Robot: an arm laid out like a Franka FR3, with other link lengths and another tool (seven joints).
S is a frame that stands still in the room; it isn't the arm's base.
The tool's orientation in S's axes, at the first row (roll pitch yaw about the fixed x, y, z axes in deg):
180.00, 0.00, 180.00
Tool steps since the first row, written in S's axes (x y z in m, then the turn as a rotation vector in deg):
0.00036, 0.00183, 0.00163, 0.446, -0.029, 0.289
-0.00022, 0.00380, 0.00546, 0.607, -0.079, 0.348
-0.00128, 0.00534, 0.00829, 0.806, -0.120, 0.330
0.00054, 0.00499, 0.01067, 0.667, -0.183, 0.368
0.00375, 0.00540, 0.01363, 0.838, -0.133, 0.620
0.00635, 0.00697, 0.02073, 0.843, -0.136, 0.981
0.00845, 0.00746, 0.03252, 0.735, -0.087, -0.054
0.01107, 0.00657, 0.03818, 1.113, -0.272, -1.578
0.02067, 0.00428, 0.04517, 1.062, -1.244, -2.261
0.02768, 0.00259, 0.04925, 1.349, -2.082, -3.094
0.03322, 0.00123, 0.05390, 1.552, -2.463, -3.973
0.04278, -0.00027, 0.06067, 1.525, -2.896, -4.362
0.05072, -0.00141, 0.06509, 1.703, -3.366, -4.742
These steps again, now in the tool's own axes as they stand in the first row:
-0.00036, 0.00183, -0.00163, -0.446, -0.029, -0.289
0.00022, 0.00380, -0.00546, -0.607, -0.079, -0.348
0.00128, 0.00534, -0.00829, -0.806, -0.120, -0.330
-0.00054, 0.00499, -0.01067, -0.667, -0.183, -0.368
-0.00375, 0.00540, -0.01363, -0.838, -0.133, -0.620
-0.00635, 0.00697, -0.02073, -0.843, -0.136, -0.981
-0.00845, 0.00746, -0.03252, -0.735, -0.087, 0.054
-0.01107, 0.00657, -0.03818, -1.113, -0.272, 1.578
-0.02067, 0.00428, -0.04517, -1.062, -1.244, 2.261
-0.02768, 0.00259, -0.04925, -1.349, -2.082, 3.094
-0.03322, 0.00123, -0.05390, -1.552, -2.463, 3.973
-0.04278, -0.00027, -0.06067, -1.525, -2.896, 4.362
-0.05072, -0.00141, -0.06509, -1.703, -3.366, 4.742

